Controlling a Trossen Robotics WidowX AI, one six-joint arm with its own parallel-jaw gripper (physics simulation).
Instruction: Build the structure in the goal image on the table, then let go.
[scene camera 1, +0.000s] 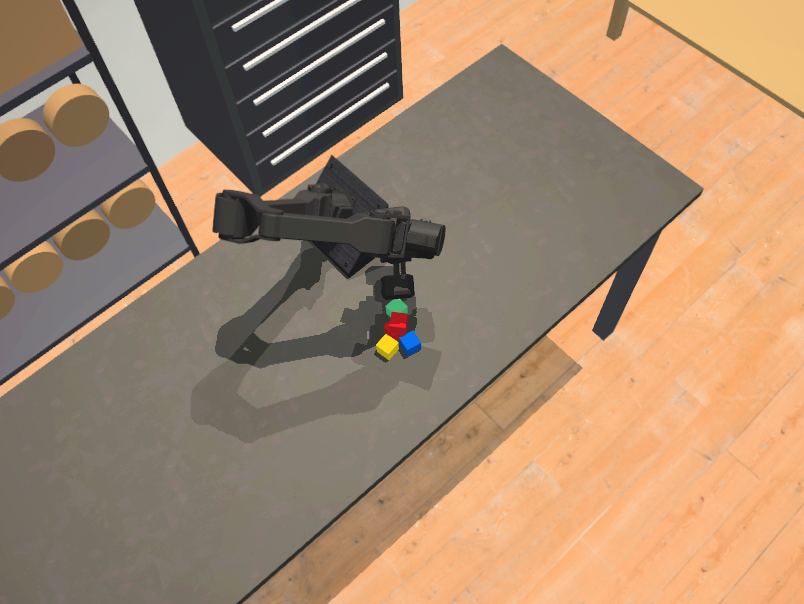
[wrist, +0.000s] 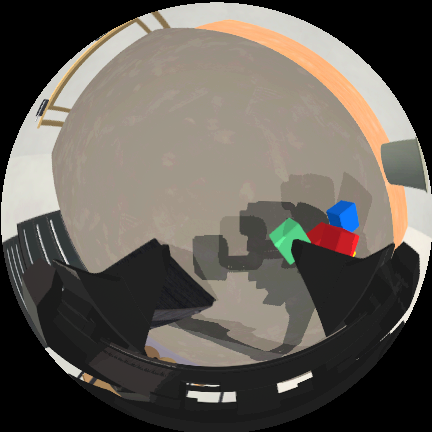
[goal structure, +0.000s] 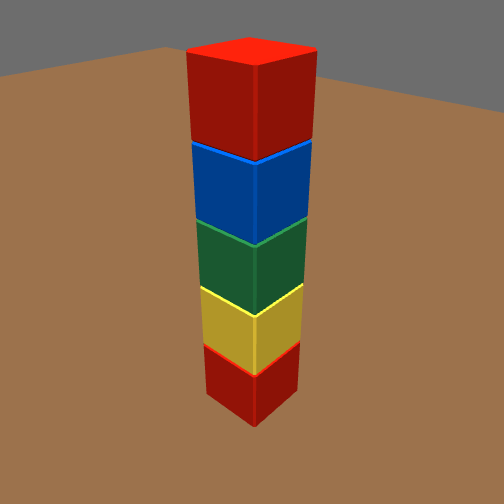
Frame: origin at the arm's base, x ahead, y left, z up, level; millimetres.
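Seen in the pictures: gripper, fingertip midpoint: (scene camera 1: 402, 268) (wrist: 232, 249); arm's base at its link origin: (scene camera 1: 340, 206).
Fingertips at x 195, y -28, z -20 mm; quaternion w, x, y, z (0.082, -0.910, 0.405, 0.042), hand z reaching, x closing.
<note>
Offsets run from my fingertips to a thing's top centre. Level surfaces: height alone.
My gripper (scene camera 1: 397, 287) (wrist: 232, 249) is open and empty above the table, just behind the blocks in the scene view. A green angular block {dx +31, dy -57, dz -44 mm} (scene camera 1: 396, 308) (wrist: 287, 237) is nearest to it, partly behind the right finger in the wrist view. Red blockwork {dx +66, dy -90, dz -11 mm} (scene camera 1: 395, 327) (wrist: 332, 239) is next to the green block; I cannot tell whether it is one piece or two. A blue block {dx +103, dy -99, dz -44 mm} (scene camera 1: 410, 342) (wrist: 344, 215) and a yellow block {dx +72, dy -134, dz -44 mm} (scene camera 1: 387, 347) stand side by side beyond the red. In the wrist view, a sliver of the yellow block (wrist: 354, 254) shows behind the finger.
The dark table {dz -77 mm} (scene camera 1: 552, 156) (wrist: 200, 125) carries the arm's black base plate (scene camera 1: 350, 185) (wrist: 180, 290) behind the blocks. A dark drawer cabinet (scene camera 1: 224, 97) stands at the table's back edge. A shelf rack with round wooden pieces (scene camera 1: 76, 115) stands at the left.
</note>
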